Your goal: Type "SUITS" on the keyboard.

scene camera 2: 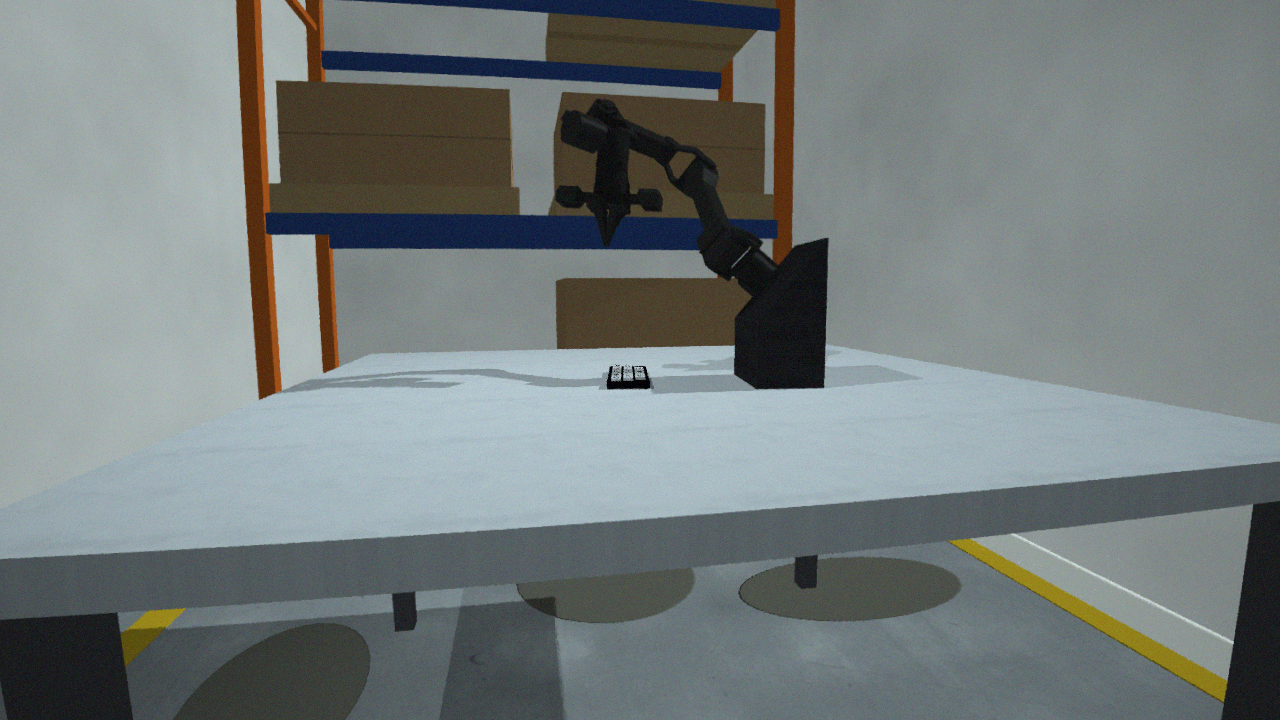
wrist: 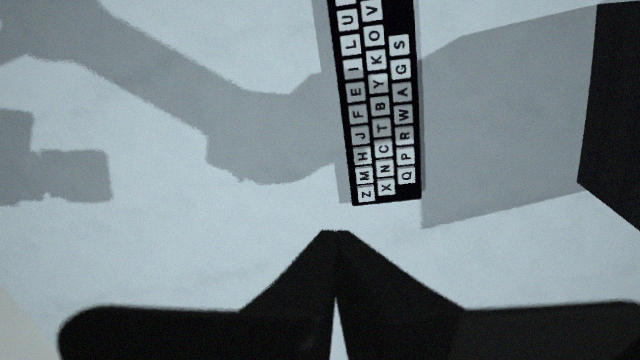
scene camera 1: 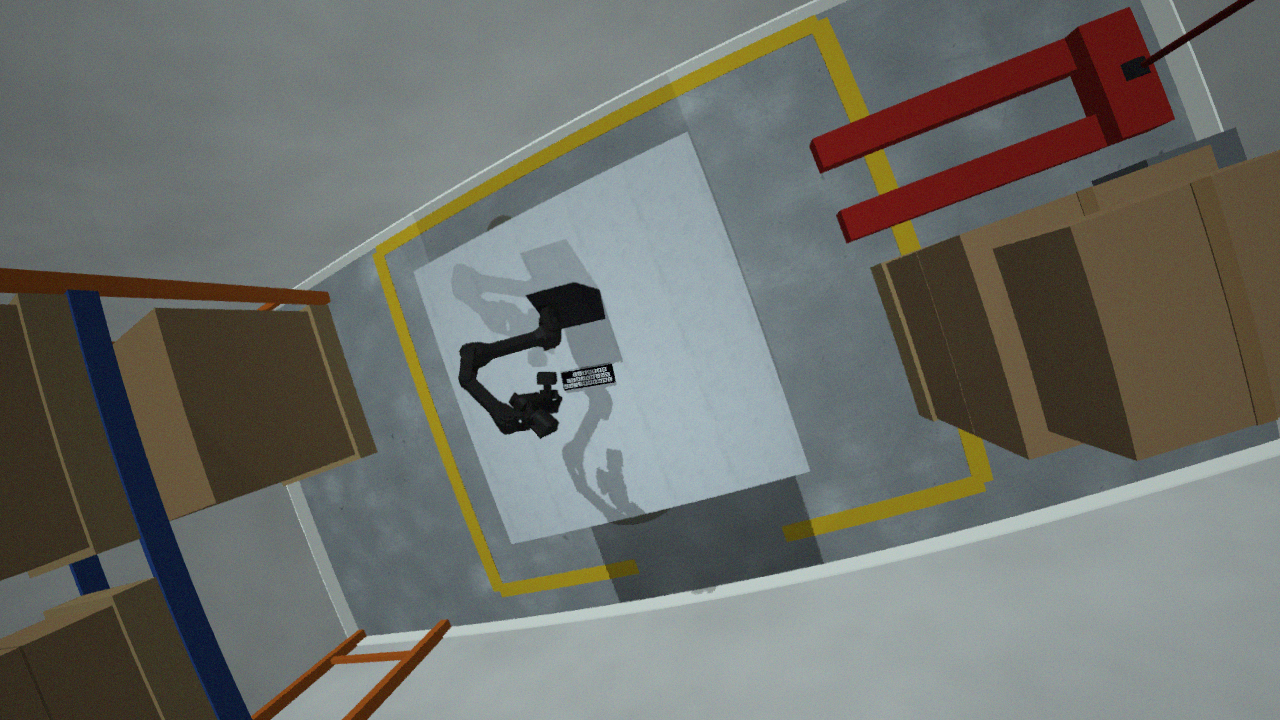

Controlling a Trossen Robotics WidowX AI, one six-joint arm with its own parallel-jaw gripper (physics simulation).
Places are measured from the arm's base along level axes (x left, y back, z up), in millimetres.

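Pixels of known places: gripper, between the fingertips: (scene camera 2: 605, 246) (wrist: 333, 243) (scene camera 1: 561, 398); arm's base, origin of its link: (scene camera 2: 769, 282) (scene camera 1: 550, 310).
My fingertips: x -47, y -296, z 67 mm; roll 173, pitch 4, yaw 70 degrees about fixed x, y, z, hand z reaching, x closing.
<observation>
For each thing: its top centre in the pictures, then the offset to it from my fingertips. Level surfaces: height alone.
- small black keyboard, centre of its top: (wrist: 379, 101) (scene camera 2: 628, 370) (scene camera 1: 586, 377) dz -224, dx +18, dy +35 mm
- S key, centre of its top: (wrist: 399, 45) dz -224, dx -23, dy +64 mm
- U key, centre of its top: (wrist: 347, 20) dz -224, dx -56, dy +28 mm
- I key, centre of its top: (wrist: 353, 69) dz -224, dx -16, dy +21 mm
- T key, centre of its top: (wrist: 382, 128) dz -224, dx +43, dy +31 mm
- pale table, height of its surface: dz -242 mm
A small black keyboard (scene camera 1: 588, 377) (scene camera 2: 628, 377) with white letter keys in three rows lies flat on the table. In the wrist view the keyboard (wrist: 387, 158) runs up out of the frame, its Z, X and Q end nearest my fingers. The S key (wrist: 399, 45), U key (wrist: 347, 20), I key (wrist: 353, 69) and T key (wrist: 382, 128) show there. My gripper (scene camera 2: 607, 243) (wrist: 333, 243) is shut with nothing between its fingers. It points down and hangs high above the table, beyond the Z end of the keyboard in the wrist view.
The keyboard lies on a pale table (scene camera 1: 698, 358) (scene camera 2: 626, 465). The arm's black base (scene camera 1: 572, 304) (scene camera 2: 787, 322) (wrist: 612, 115) stands beside the keyboard. Shadows of the arm cross the table. A rack (scene camera 2: 254, 179) with cardboard boxes stands behind, and a red pallet jack (scene camera 1: 1123, 76) is on the floor.
</observation>
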